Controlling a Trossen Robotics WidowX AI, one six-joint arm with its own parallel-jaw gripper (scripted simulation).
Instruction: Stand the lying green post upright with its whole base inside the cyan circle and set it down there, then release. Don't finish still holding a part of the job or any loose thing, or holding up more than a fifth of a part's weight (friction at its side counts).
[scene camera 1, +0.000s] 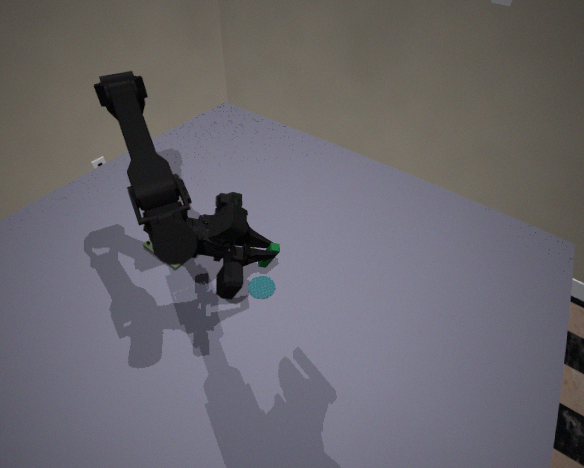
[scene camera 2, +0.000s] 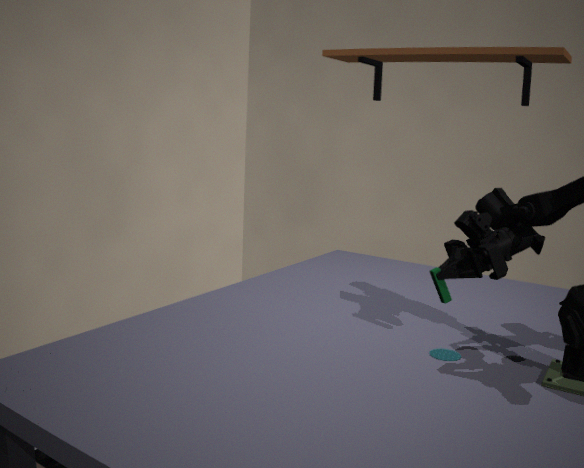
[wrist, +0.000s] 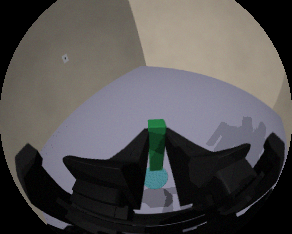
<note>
In view: my gripper (scene camera 1: 274, 250) and a green post (wrist: 156, 127).
My gripper shows as well in scene camera 2 (scene camera 2: 435, 276) and in the wrist view (wrist: 156, 131).
</note>
